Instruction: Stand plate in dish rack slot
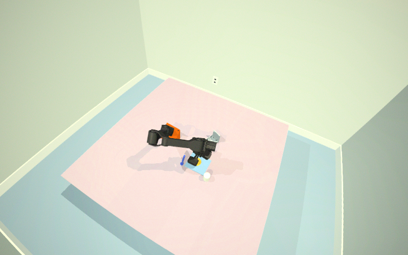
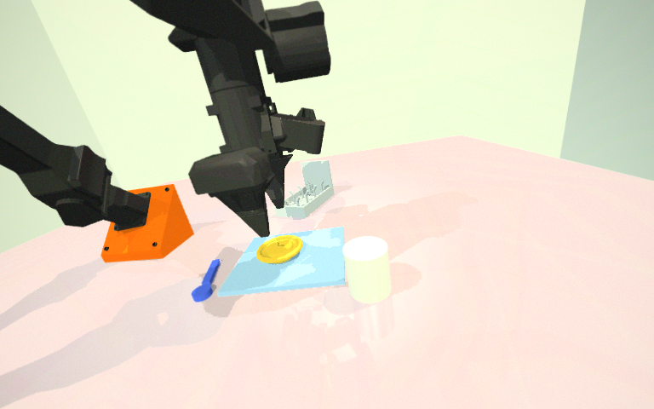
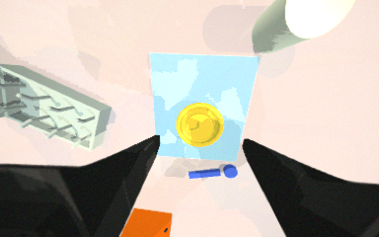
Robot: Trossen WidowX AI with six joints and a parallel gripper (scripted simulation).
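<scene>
Now: the yellow plate 40 mm below my gripper tip. From my gripper tip the other things lie so: light blue mat (10 mm ahead, 60 mm below); then blue spoon (90 mm behind, 40 mm to the right, 60 mm below); then cream cup (110 mm ahead, 70 mm to the right, 30 mm below).
</scene>
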